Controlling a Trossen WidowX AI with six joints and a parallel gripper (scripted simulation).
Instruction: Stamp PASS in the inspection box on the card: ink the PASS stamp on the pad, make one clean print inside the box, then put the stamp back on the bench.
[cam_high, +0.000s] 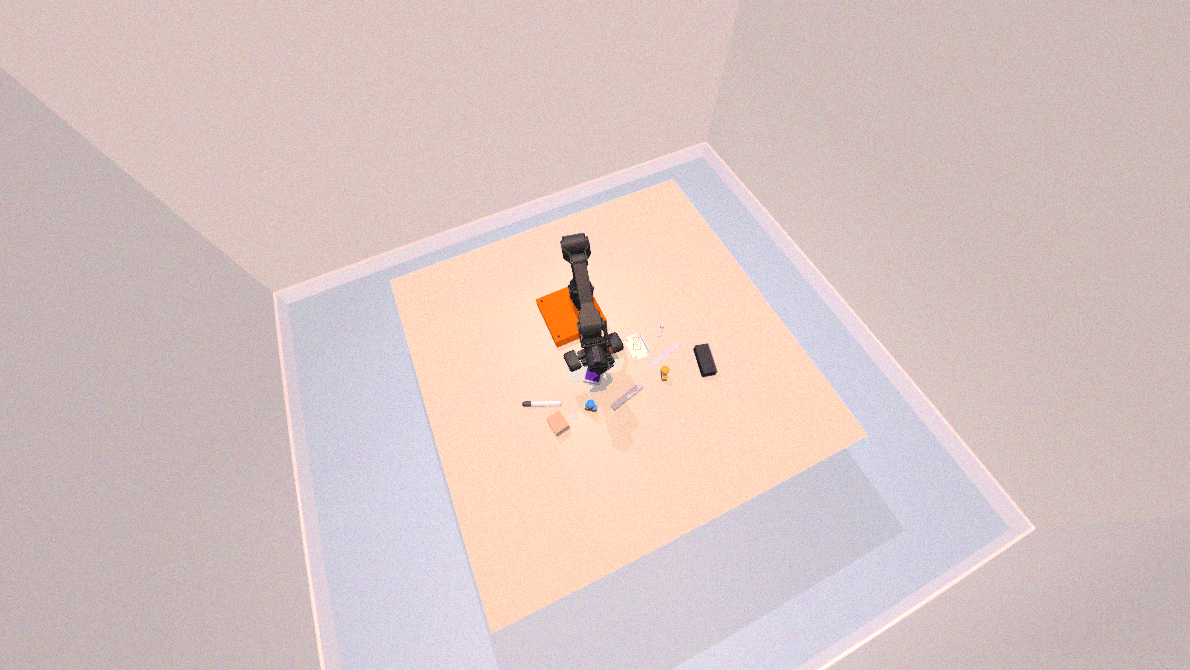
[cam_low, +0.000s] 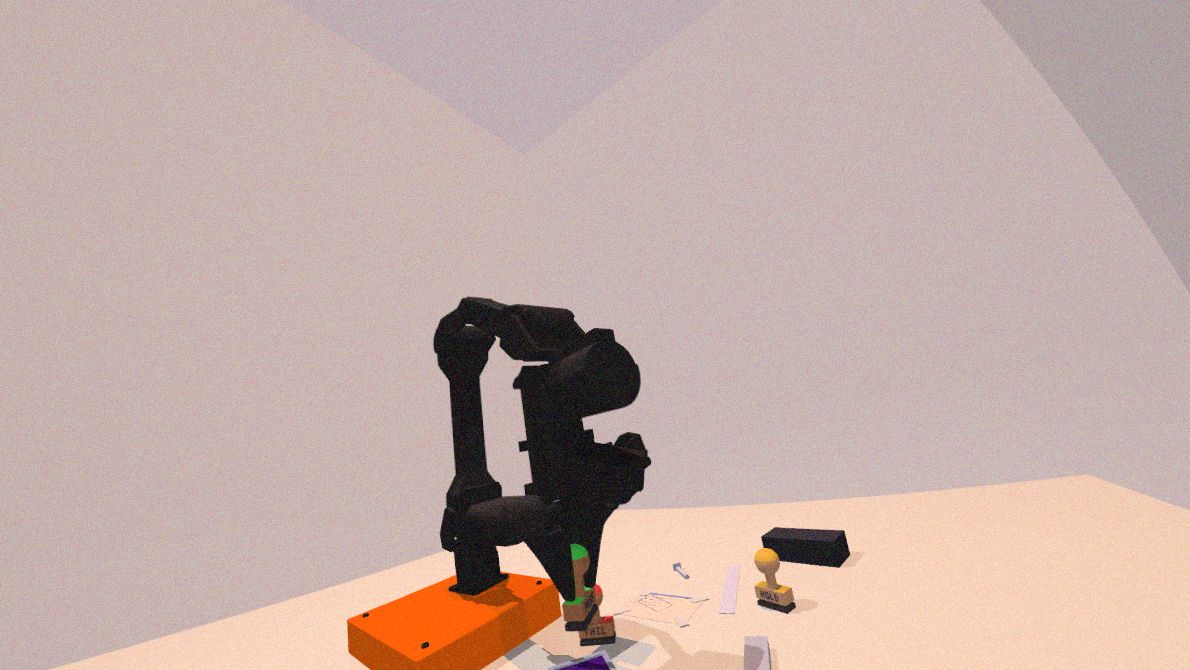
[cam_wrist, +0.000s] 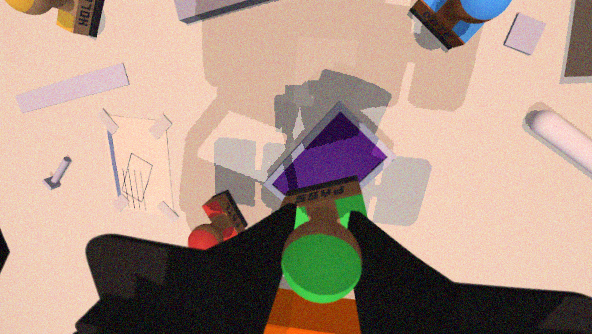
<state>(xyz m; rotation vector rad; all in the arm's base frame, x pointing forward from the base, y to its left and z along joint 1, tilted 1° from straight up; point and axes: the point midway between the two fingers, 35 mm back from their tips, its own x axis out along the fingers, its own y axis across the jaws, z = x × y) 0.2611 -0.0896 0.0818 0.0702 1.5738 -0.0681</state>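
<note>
The purple ink pad is 10 mm behind my gripper tip and 90 mm below it. The rest, counted from my gripper tip: red-topped stamp 50 mm behind, 90 mm to the left, 70 mm below; blue stamp 110 mm ahead, 80 mm to the right, 70 mm below; green-knobbed stamp right at my gripper tip.
</note>
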